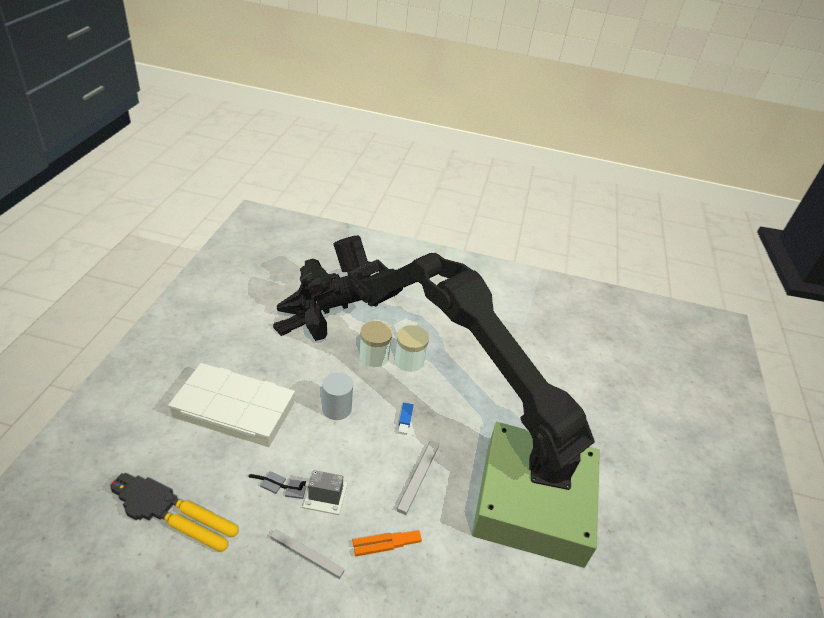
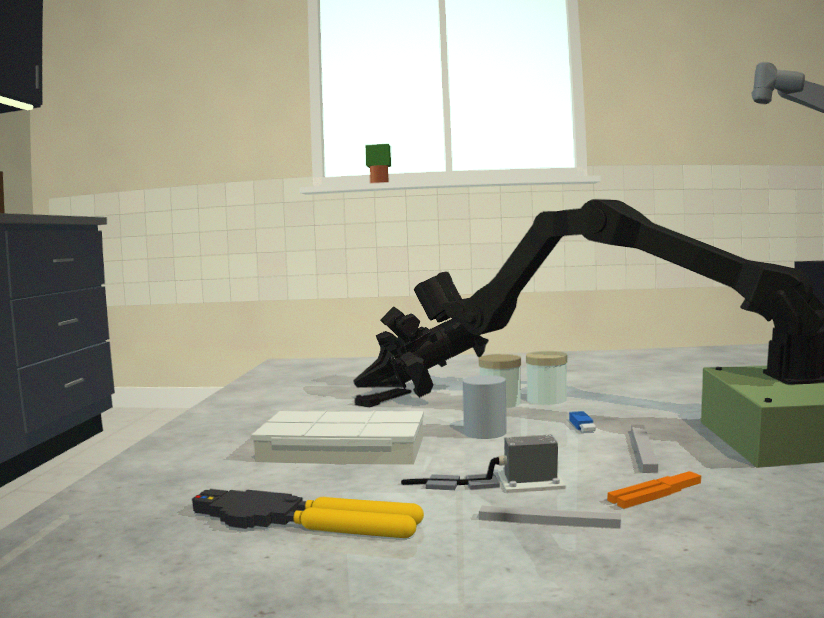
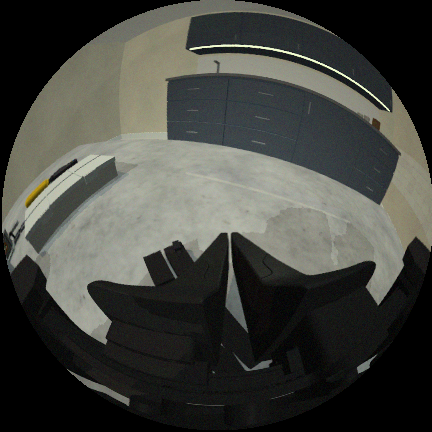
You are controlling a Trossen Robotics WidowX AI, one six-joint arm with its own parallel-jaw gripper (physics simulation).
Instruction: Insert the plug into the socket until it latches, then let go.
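Frame: origin at the arm's base, x ahead, y left, z up, level; metres.
Seen in the pictures: gripper, between the fingertips: (image 1: 277, 308) (image 2: 354, 384) (image 3: 228, 238); arm's base, origin of its link: (image 1: 550, 469) (image 2: 797, 377).
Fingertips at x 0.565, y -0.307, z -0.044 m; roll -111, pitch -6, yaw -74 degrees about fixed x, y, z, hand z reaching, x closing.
Note:
Offsets run from my fingertips to a thing's middle. "*": to the spot under its first point.
Two small grey connector blocks, the left one @[* dx -0.117, dy +0.391, dz -0.020 m] (image 1: 272, 482) (image 2: 443, 481) and the right one @[* dx -0.155, dy +0.393, dz -0.020 m] (image 1: 294, 487) (image 2: 481, 480), lie close together in line with black cable, left of a dark grey motor box @[dx -0.203, dy +0.393, dz -0.003 m] (image 1: 326, 486) (image 2: 530, 459). Which is plug and which socket, and whether they are latched, I cannot tell. My gripper (image 1: 279, 308) (image 2: 357, 383) (image 3: 228, 238) is shut and empty, low over the back left of the table, far from the connectors. A black flat two-bar tool @[dx -0.045, dy +0.005, dz -0.018 m] (image 1: 287, 325) (image 2: 380, 397) (image 3: 167, 262) lies beside and partly under the fingers, not between them.
A white tiled box @[dx -0.002, dy +0.258, dz -0.008 m] (image 1: 232, 400) (image 2: 339, 425) (image 3: 75, 195), a grey cylinder @[dx -0.181, dy +0.211, dz +0.009 m] (image 1: 336, 397) (image 2: 484, 407) and two lidded jars stand nearby. A blue stick, grey bars, orange tool @[dx -0.322, dy +0.453, dz -0.021 m] (image 1: 387, 542) (image 2: 654, 489) and yellow-handled tool @[dx +0.017, dy +0.479, dz -0.016 m] (image 1: 199, 524) (image 2: 359, 516) lie towards the front. The arm stands on a green base.

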